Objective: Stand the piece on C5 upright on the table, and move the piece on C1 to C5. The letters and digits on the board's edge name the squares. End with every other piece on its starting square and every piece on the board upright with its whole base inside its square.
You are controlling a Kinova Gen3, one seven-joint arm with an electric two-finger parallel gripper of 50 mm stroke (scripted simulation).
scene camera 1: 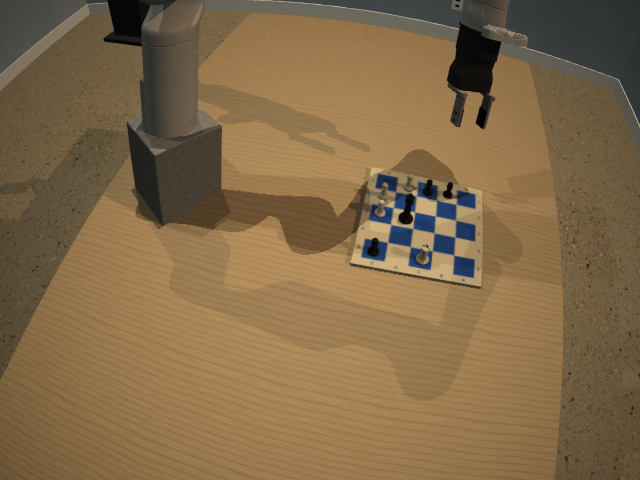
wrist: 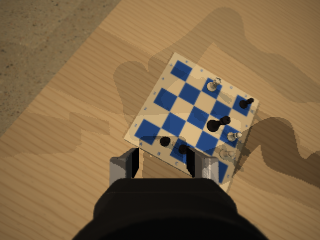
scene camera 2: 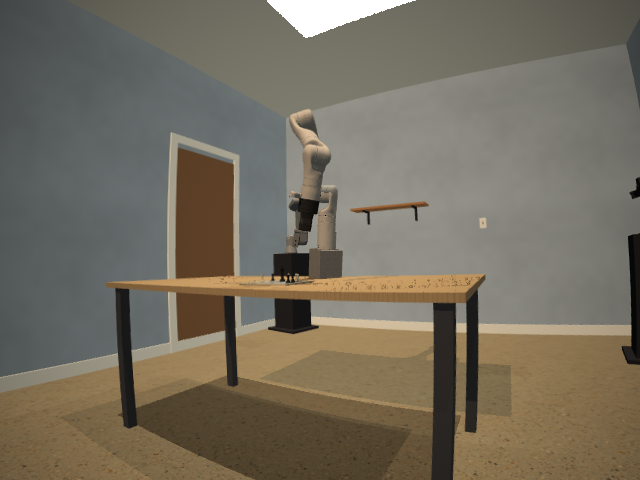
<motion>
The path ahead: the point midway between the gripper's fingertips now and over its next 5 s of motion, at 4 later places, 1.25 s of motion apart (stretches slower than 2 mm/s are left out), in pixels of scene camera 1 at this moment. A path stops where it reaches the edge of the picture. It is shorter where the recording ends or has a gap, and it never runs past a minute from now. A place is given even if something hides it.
The gripper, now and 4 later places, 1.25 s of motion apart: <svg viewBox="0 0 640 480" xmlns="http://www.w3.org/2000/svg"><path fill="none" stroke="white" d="M467 125L460 125L453 126L446 127L439 127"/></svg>
</motion>
